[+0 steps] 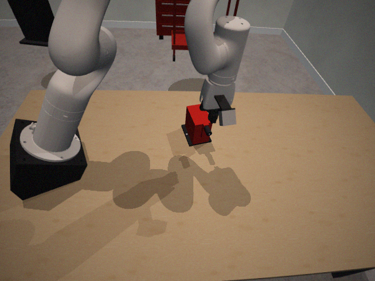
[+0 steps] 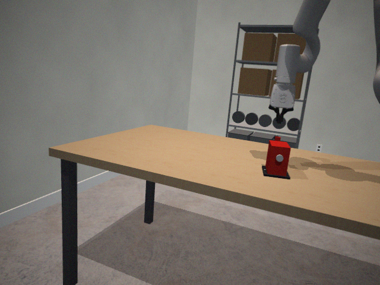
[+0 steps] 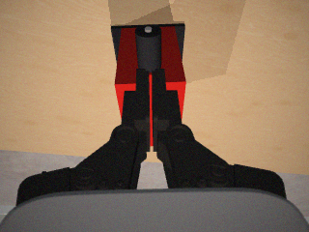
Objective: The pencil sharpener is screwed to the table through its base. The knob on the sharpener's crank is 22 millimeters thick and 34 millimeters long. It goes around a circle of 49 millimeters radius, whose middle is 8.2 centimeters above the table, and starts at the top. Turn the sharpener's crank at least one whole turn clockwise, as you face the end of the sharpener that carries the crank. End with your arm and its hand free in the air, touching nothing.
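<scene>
My gripper is now 90 mm above the dark crank knob, 10 mm to the right of it and 10 mm past it.
</scene>
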